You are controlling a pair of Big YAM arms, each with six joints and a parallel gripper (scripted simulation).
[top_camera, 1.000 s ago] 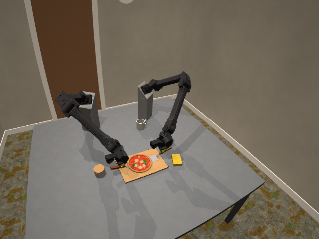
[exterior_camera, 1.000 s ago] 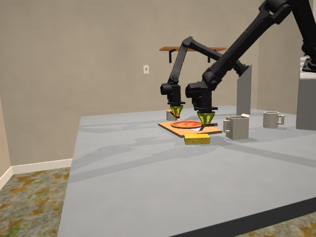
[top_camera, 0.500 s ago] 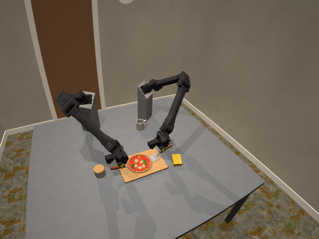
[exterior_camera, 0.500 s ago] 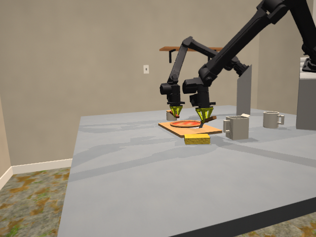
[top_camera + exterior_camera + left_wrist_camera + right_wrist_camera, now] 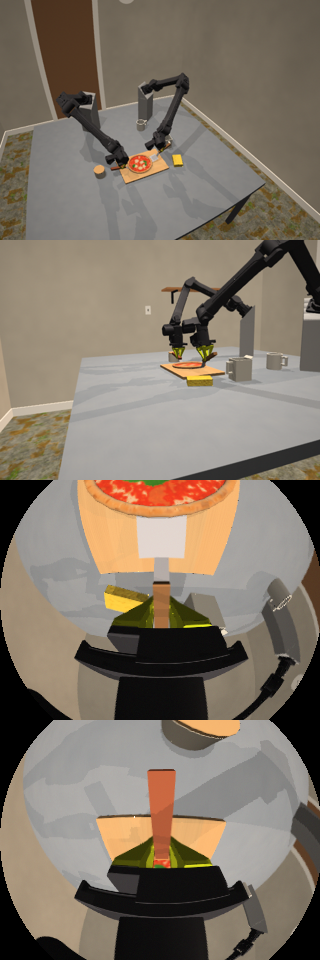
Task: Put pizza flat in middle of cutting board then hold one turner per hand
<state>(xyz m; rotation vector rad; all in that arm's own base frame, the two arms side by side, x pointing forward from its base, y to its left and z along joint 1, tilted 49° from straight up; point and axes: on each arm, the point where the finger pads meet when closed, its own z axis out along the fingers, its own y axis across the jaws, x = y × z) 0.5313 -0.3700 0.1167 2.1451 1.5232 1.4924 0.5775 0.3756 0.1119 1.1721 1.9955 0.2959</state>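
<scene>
Now: left hand 110 mm past the square mug, 110 mm to the right of it and 40 mm above it. Round my left hand: yellow sponge 90 mm ahead, 100 mm to the left, 80 mm below; then wooden cutting board 20 mm ahead, 180 mm to the right, 80 mm below; then pizza 10 mm ahead, 190 mm to the right, 60 mm below.
Right now my right hand is 170 mm to the left of the lidded canister, 30 mm past it and 20 mm above it. From my right hand the other things lie so: yellow sponge (440 mm to the left, 70 mm ahead, 40 mm below); then wooden cutting board (160 mm to the left, 50 mm below); then pizza (150 mm to the left, 30 mm below, 10 mm behind).
</scene>
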